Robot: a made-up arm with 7 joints. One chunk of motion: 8 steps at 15 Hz.
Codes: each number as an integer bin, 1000 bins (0 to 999) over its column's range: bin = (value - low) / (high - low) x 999, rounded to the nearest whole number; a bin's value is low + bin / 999 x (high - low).
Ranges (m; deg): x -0.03..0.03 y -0.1..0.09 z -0.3..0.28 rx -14..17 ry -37..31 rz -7..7
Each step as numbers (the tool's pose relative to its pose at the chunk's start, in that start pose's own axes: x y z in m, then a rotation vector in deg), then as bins.
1 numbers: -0.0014 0.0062 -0.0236 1.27 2.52 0.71
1 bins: 476 558 476 492 581 550
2 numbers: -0.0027 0.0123 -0.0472 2.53 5.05 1.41
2 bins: 455 590 435 533 618 600
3 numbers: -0.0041 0.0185 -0.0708 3.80 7.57 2.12
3 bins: 431 623 395 574 655 651
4 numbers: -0.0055 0.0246 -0.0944 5.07 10.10 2.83
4 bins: 408 655 354 615 692 701
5 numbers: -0.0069 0.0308 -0.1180 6.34 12.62 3.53
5 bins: 385 688 313 655 729 751
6 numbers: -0.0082 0.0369 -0.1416 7.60 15.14 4.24
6 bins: 363 720 273 696 766 802
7 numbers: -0.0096 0.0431 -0.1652 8.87 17.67 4.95
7 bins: 340 752 232 737 803 853
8 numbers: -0.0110 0.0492 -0.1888 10.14 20.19 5.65
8 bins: 316 784 192 778 840 903
